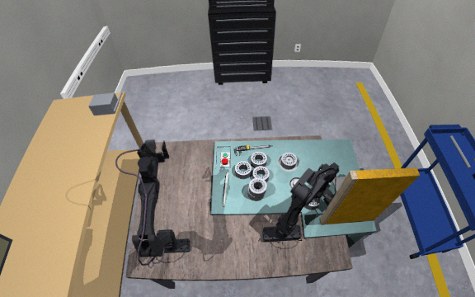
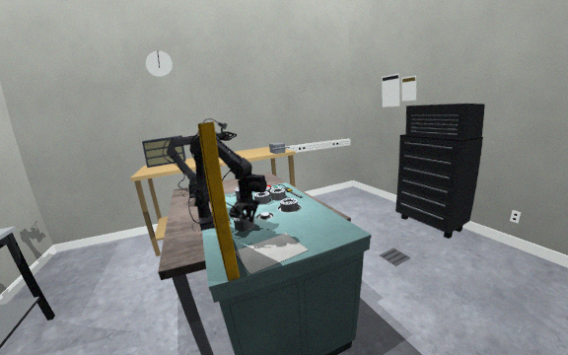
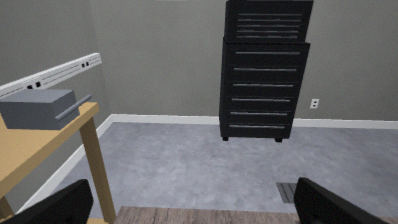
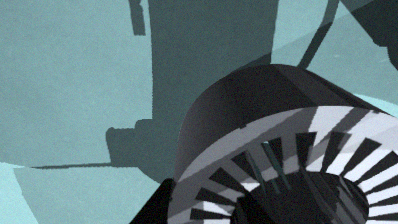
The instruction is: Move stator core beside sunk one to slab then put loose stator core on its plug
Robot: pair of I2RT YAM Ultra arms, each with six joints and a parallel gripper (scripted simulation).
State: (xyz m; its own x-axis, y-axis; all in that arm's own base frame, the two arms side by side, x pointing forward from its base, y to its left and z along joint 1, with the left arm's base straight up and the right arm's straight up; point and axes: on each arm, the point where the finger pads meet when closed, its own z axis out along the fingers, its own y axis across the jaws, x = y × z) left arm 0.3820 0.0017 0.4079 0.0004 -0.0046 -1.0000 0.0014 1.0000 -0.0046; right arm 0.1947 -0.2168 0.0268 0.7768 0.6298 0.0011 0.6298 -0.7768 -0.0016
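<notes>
Now: right hand 140 mm short of the teal slab, 70 mm to the right of it and 50 mm above it. Also, from my right hand: paper sheet: 230 mm to the right, 40 mm below; then yellow panel: 160 mm behind, 150 mm to the right, 210 mm above; then plug: 110 mm ahead, 80 mm to the left, 50 mm below.
</notes>
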